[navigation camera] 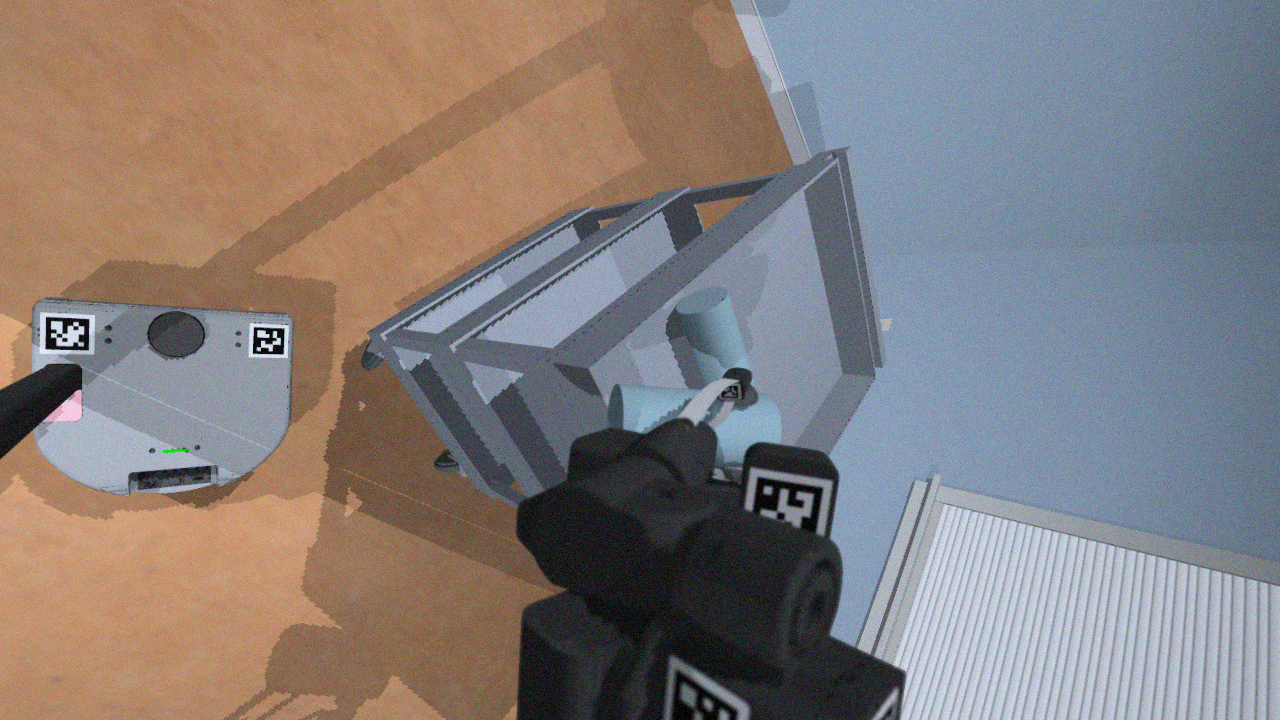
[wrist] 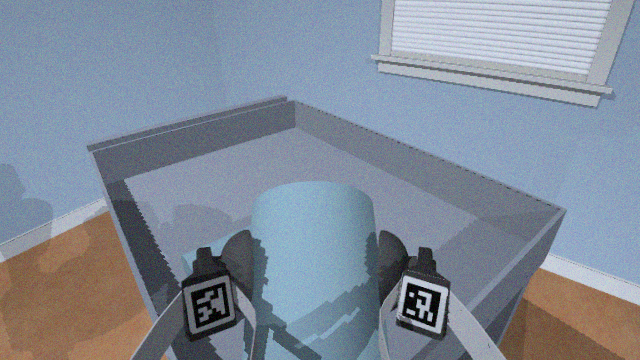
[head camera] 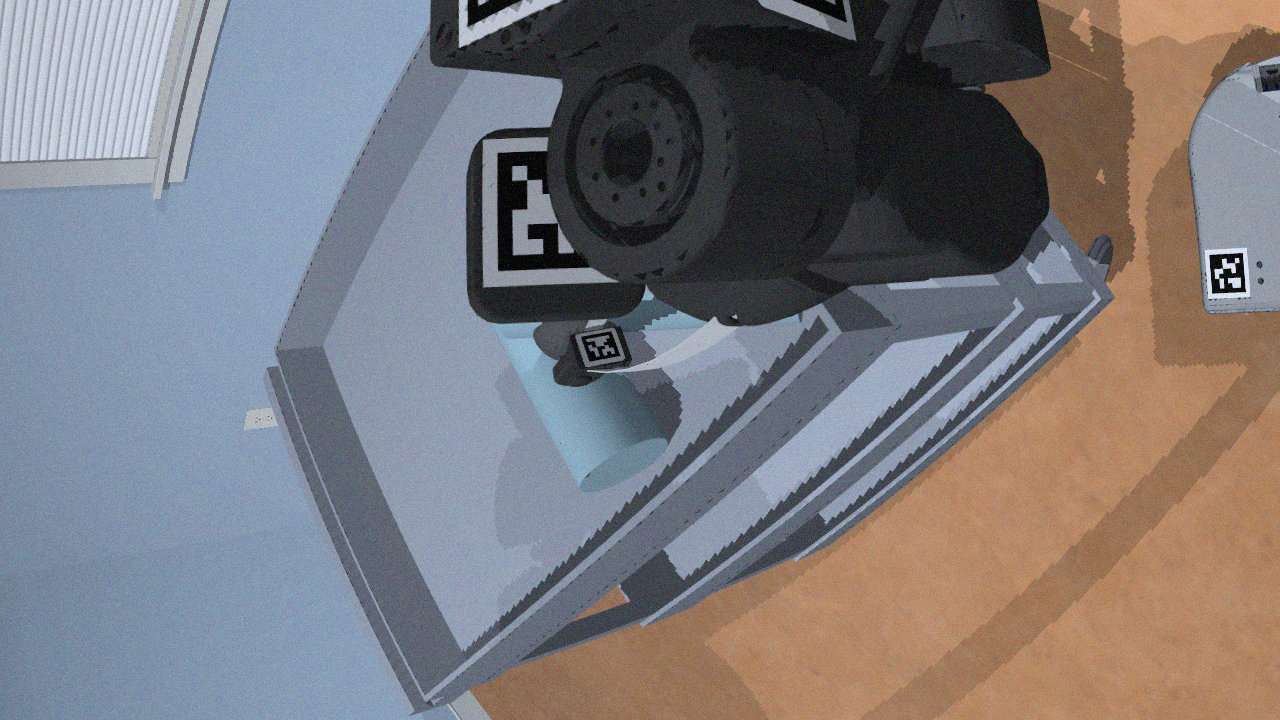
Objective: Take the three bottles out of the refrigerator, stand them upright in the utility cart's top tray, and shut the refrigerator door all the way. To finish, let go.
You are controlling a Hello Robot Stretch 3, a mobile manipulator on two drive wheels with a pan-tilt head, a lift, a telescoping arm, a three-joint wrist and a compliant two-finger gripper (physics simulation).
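Note:
My gripper [navigation camera: 733, 429] [wrist: 314, 255] is shut on a light blue bottle [navigation camera: 640, 407] [wrist: 315, 225], with one fingertip on each side. This bottle lies on its side, low over the utility cart's top tray [head camera: 640, 528] [navigation camera: 698, 251] [wrist: 425, 170]; whether it touches the tray or the other bottle I cannot tell. In the head camera view the wrist mostly hides it. A second light blue bottle [head camera: 617, 429] [navigation camera: 713, 326] [wrist: 216, 245] lies on its side in the tray, partly behind the finger. A third bottle and the refrigerator do not show in these views.
The tray has raised walls, and the cart's lower shelves show beneath it. A blue wall [head camera: 134, 358] [navigation camera: 1074, 268] [wrist: 150, 50] with a window [head camera: 80, 80] [navigation camera: 1074, 608] [wrist: 500, 35] stands behind the cart. My grey base [head camera: 1239, 179] [navigation camera: 223, 394] stands on the floor apart from the cart.

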